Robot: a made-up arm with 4 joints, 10 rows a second.
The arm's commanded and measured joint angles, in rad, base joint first. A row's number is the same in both.
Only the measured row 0 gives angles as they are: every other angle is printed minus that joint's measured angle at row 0.
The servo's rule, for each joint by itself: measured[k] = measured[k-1] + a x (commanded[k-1-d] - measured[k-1]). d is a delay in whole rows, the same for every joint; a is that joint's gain. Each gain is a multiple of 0.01, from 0.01 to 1. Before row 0 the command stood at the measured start. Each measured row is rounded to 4 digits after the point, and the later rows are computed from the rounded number. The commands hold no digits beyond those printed.
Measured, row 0:
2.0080, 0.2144, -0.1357, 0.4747
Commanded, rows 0 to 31:
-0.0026, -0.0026, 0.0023, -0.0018
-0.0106, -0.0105, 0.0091, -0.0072
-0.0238, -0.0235, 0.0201, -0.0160
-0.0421, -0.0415, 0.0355, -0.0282
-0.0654, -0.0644, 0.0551, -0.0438
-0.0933, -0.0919, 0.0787, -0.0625
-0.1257, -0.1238, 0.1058, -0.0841
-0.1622, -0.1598, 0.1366, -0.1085
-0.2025, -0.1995, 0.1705, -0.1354
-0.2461, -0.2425, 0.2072, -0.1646
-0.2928, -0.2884, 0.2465, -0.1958
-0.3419, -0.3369, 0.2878, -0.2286
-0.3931, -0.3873, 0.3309, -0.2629
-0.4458, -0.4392, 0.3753, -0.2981
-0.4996, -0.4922, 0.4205, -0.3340
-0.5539, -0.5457, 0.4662, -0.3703
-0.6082, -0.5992, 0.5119, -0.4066
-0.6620, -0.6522, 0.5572, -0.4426
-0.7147, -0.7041, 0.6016, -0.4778
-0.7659, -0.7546, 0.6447, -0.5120
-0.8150, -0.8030, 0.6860, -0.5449
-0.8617, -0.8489, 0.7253, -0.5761
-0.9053, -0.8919, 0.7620, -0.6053
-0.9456, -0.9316, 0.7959, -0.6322
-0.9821, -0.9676, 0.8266, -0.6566
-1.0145, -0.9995, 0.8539, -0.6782
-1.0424, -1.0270, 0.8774, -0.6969
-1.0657, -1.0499, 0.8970, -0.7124
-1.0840, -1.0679, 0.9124, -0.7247
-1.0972, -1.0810, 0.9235, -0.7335
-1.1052, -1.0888, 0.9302, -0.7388
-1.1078, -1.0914, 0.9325, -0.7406
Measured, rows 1 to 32:
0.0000, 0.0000, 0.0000, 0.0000
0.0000, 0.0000, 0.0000, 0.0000
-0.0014, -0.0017, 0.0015, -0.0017
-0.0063, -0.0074, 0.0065, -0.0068
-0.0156, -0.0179, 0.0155, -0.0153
-0.0296, -0.0332, 0.0287, -0.0272
-0.0486, -0.0535, 0.0461, -0.0425
-0.0723, -0.0785, 0.0676, -0.0609
-0.1006, -0.1079, 0.0928, -0.0822
-0.1332, -0.1416, 0.1217, -0.1064
-0.1699, -0.1792, 0.1539, -0.1331
-0.2103, -0.2203, 0.1891, -0.1621
-0.2540, -0.2646, 0.2270, -0.1931
-0.3006, -0.3116, 0.2671, -0.2258
-0.3496, -0.3608, 0.3092, -0.2599
-0.4006, -0.4118, 0.3528, -0.2950
-0.4531, -0.4641, 0.3975, -0.3309
-0.5065, -0.5171, 0.4428, -0.3671
-0.5604, -0.5705, 0.4884, -0.4034
-0.6142, -0.6236, 0.5338, -0.4395
-0.6675, -0.6759, 0.5785, -0.4747
-0.7197, -0.7271, 0.6222, -0.5090
-0.7702, -0.7764, 0.6643, -0.5420
-0.8187, -0.8235, 0.7046, -0.5734
-0.8646, -0.8680, 0.7425, -0.6027
-0.9075, -0.9093, 0.7777, -0.6298
-0.9470, -0.9472, 0.8100, -0.6545
-0.9828, -0.9812, 0.8390, -0.6763
-1.0144, -1.0110, 0.8643, -0.6953
-1.0416, -1.0363, 0.8859, -0.7110
-1.0641, -1.0568, 0.9034, -0.7236
-1.0816, -1.0725, 0.9167, -0.7327
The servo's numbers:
d 2
a 0.53 0.65 0.66 0.92

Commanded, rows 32 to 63:
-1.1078, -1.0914, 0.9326, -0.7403
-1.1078, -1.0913, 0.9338, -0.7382
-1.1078, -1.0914, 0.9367, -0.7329
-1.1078, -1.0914, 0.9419, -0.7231
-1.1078, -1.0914, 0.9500, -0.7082
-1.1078, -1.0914, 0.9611, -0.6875
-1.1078, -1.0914, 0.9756, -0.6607
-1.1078, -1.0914, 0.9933, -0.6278
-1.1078, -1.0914, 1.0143, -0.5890
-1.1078, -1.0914, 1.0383, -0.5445
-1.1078, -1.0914, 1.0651, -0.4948
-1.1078, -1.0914, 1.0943, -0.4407
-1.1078, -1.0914, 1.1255, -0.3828
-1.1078, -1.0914, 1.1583, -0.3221
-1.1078, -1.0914, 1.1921, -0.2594
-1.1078, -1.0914, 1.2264, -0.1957
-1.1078, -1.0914, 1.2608, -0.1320
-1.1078, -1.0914, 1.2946, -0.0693
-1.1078, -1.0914, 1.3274, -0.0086
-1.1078, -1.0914, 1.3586, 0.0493
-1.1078, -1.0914, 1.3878, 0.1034
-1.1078, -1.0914, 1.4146, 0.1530
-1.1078, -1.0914, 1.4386, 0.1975
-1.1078, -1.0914, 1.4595, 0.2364
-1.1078, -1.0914, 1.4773, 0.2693
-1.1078, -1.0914, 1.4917, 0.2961
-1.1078, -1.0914, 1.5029, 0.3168
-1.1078, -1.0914, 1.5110, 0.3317
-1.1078, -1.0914, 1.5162, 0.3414
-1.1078, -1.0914, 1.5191, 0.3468
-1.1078, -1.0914, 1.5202, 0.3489
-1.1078, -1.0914, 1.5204, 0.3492
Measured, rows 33 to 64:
-1.0941, -1.0831, 0.9256, -0.7383
-1.1014, -1.0885, 0.9302, -0.7404
-1.1048, -1.0904, 0.9318, -0.7403
-1.1064, -1.0910, 0.9331, -0.7384
-1.1071, -1.0913, 0.9355, -0.7333
-1.1075, -1.0914, 0.9397, -0.7239
-1.1077, -1.0914, 0.9465, -0.7095
-1.1078, -1.0914, 0.9561, -0.6893
-1.1078, -1.0914, 0.9690, -0.6630
-1.1078, -1.0914, 0.9850, -0.6306
-1.1078, -1.0914, 1.0043, -0.5923
-1.1078, -1.0914, 1.0267, -0.5483
-1.1078, -1.0914, 1.0520, -0.4991
-1.1078, -1.0914, 1.0799, -0.4454
-1.1078, -1.0914, 1.1100, -0.3878
-1.1078, -1.0914, 1.1419, -0.3274
-1.1078, -1.0914, 1.1750, -0.2648
-1.1078, -1.0914, 1.2089, -0.2012
-1.1078, -1.0914, 1.2432, -0.1375
-1.1078, -1.0914, 1.2771, -0.0748
-1.1078, -1.0914, 1.3103, -0.0139
-1.1078, -1.0914, 1.3422, 0.0442
-1.1078, -1.0914, 1.3723, 0.0987
-1.1078, -1.0914, 1.4002, 0.1487
-1.1078, -1.0914, 1.4255, 0.1936
-1.1078, -1.0914, 1.4479, 0.2330
-1.1078, -1.0914, 1.4673, 0.2664
-1.1078, -1.0914, 1.4834, 0.2937
-1.1078, -1.0914, 1.4963, 0.3150
-1.1078, -1.0914, 1.5060, 0.3304
-1.1078, -1.0914, 1.5127, 0.3405
-1.1078, -1.0914, 1.5169, 0.3463

